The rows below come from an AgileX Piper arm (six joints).
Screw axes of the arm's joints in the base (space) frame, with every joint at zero. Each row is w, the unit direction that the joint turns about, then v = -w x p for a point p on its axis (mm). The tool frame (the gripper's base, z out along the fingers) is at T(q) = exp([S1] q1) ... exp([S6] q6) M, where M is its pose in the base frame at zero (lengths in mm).
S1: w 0 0 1 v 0.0 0.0 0.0
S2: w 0 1 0 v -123.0 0.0 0.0
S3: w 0 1 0 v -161.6 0.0 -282.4
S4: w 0.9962 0 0.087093 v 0.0 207.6 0.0
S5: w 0 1 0 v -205.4 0.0 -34.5
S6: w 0.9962 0 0.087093 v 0.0 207.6 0.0
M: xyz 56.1 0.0 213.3 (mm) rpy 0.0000 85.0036 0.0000 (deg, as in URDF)
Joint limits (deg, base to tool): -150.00..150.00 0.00..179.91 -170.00..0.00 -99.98..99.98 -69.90..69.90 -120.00..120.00
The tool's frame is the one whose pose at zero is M.
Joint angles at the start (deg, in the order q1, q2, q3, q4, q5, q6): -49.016 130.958 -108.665 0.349 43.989 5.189
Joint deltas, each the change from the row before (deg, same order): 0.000 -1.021 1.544 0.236 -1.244 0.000; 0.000 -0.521 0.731 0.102 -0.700 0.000; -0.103 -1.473 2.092 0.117 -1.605 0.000; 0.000 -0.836 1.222 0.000 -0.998 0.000; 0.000 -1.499 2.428 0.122 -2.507 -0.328; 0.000 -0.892 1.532 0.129 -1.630 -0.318
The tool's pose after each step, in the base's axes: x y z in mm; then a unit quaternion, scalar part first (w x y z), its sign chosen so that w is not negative. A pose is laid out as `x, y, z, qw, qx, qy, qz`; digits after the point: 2 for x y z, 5 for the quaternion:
329.09, -377.82, 179.78, 0.23730, 0.44307, 0.85972, -0.09082
328.32, -376.79, 181.18, 0.24141, 0.44303, 0.85851, -0.09169
324.89, -374.05, 184.64, 0.24932, 0.44337, 0.85579, -0.09429
323.24, -372.17, 186.45, 0.25407, 0.44278, 0.85448, -0.09626
320.51, -368.90, 189.03, 0.26632, 0.43930, 0.85196, -0.10129
318.82, -366.82, 190.21, 0.27399, 0.43653, 0.85057, -0.10443

